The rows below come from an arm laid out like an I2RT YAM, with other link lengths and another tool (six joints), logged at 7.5 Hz.
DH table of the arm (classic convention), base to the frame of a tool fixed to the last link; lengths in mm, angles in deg. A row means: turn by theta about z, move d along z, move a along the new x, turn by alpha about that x. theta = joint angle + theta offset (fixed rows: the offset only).
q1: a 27.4; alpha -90; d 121.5; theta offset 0
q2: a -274.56; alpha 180; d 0; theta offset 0
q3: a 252.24; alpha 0; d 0; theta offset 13.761
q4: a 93.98; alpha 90; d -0.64; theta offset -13.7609
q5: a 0; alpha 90; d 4.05; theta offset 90
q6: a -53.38; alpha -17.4; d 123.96; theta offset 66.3
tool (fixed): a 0; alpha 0; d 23.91; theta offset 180
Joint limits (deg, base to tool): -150..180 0..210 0..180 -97..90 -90..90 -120..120
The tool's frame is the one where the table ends.
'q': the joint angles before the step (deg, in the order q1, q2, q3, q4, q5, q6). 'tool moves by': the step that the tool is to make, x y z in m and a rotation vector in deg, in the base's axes. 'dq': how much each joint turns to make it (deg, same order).
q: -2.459 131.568 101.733 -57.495 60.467 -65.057
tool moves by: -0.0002 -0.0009 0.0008 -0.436 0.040 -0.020
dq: 0.000 -0.012 -0.016 -0.016 0.438 -0.001
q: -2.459 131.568 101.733 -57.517 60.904 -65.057
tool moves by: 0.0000 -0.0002 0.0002 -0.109 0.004 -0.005
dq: 0.003 0.005 0.010 -0.010 0.109 0.006
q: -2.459 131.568 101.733 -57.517 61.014 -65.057
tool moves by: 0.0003 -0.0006 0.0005 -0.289 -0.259 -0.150
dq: -0.002 -0.002 -0.002 0.027 0.284 0.280
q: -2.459 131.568 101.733 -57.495 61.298 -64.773
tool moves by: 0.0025 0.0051 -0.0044 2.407 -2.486 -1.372
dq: -0.003 0.007 0.003 -0.187 -2.448 2.967
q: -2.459 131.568 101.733 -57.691 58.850 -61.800
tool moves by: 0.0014 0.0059 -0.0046 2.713 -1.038 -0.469
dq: 0.001 -0.010 -0.039 0.027 -2.732 1.094
